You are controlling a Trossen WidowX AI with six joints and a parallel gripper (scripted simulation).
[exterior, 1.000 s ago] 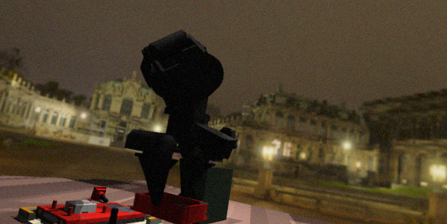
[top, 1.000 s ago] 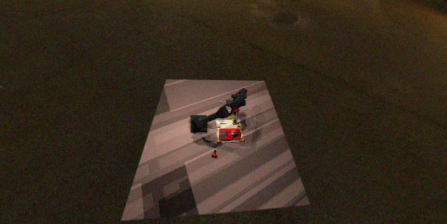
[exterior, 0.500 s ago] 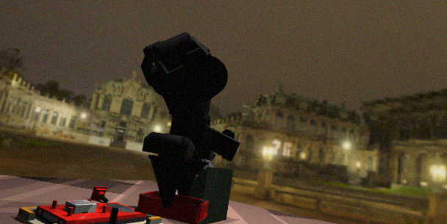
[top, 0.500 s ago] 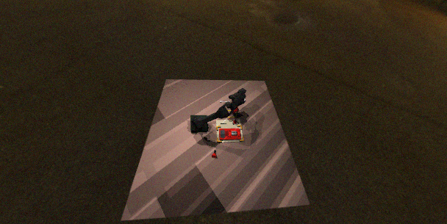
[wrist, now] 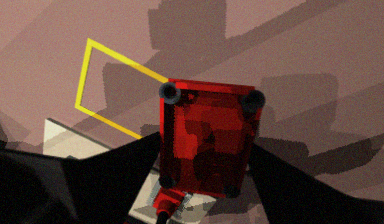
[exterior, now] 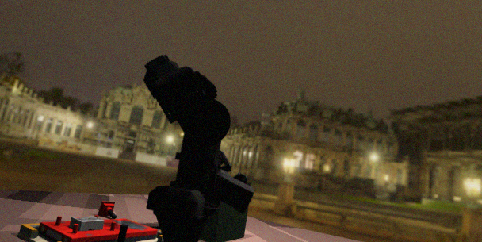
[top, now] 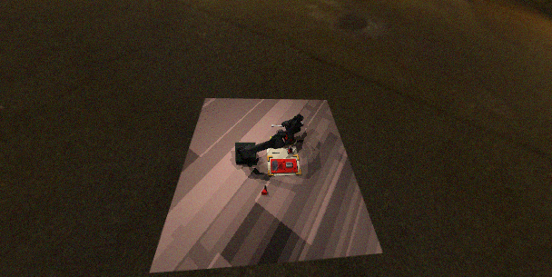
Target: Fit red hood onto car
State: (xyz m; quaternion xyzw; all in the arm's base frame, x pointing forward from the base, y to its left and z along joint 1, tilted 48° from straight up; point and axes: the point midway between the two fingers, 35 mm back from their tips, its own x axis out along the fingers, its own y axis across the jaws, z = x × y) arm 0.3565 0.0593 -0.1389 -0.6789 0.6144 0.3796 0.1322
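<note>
My gripper tip is now 10 mm above the red hood. Also, from my gripper tip: small grey tool 140 mm to the left, 70 mm behind, 40 mm below; then grey engine block 240 mm to the right, 20 mm below, 20 mm behind.
</note>
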